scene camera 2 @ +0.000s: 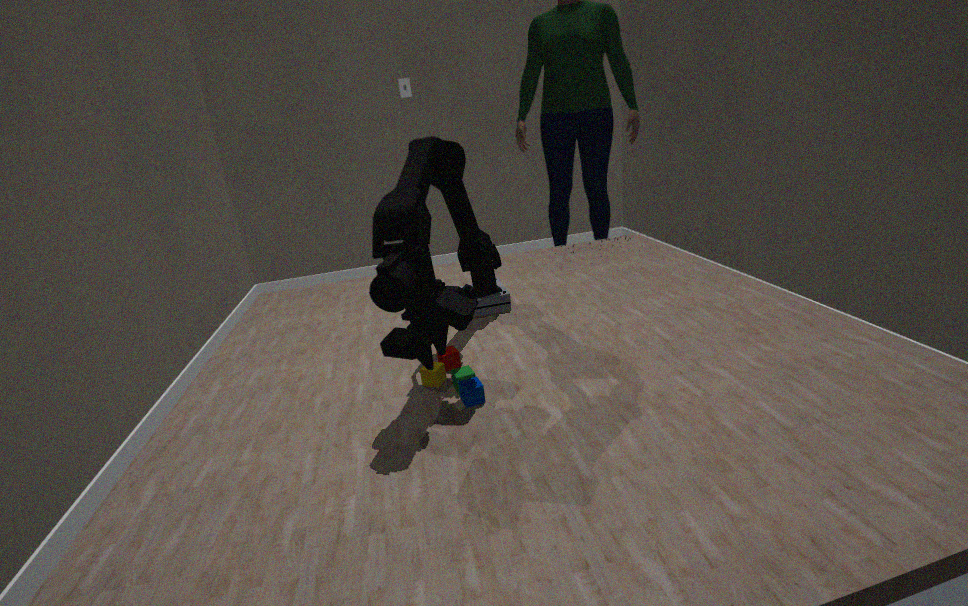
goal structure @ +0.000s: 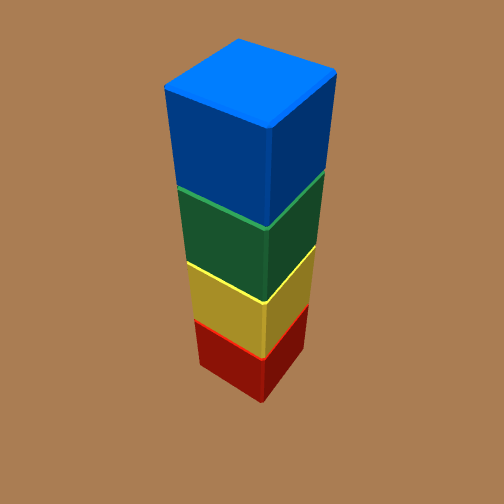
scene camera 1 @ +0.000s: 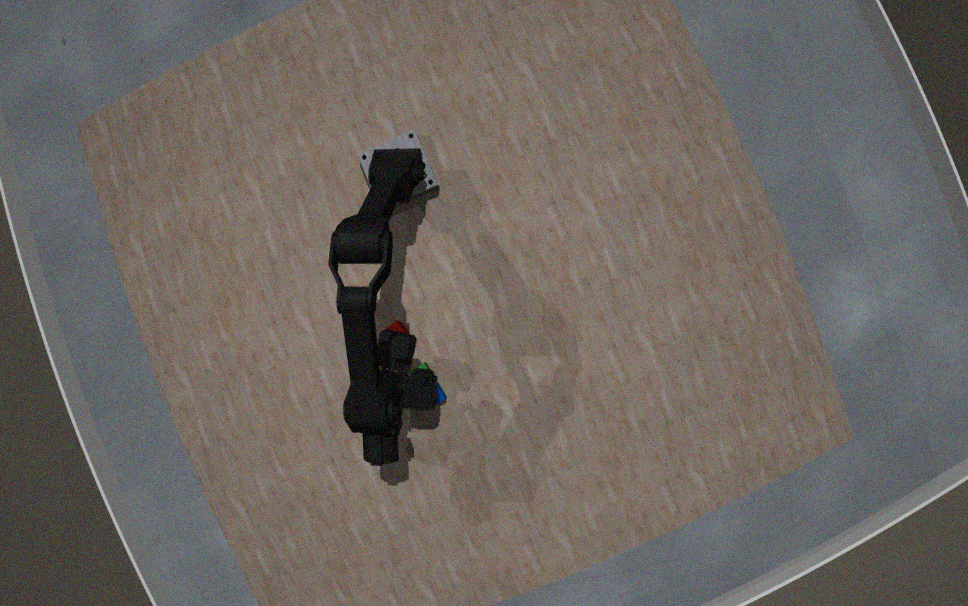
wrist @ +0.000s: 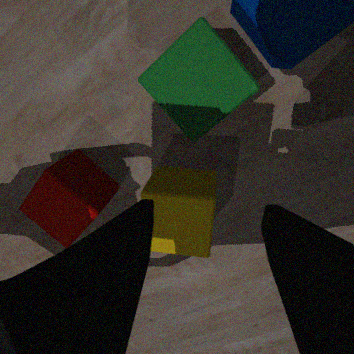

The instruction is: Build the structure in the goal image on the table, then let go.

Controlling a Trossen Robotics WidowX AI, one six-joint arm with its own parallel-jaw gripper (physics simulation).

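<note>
A yellow cube sits on the table below my gripper. The gripper is open and empty. In the wrist view the yellow cube shows nearer the left finger, which covers part of its edge. A red cube lies left of it in that view. A green cube lies above it there, apart from it. A blue cube is beyond the green one at the upper right, partly cut off. In scene camera 1 the arm hides most of the cubes.
The arm's grey base plate stands on the wood-look surface. The cubes lie close together around the gripper. A standing figure in a green top is at the back, near the wall.
</note>
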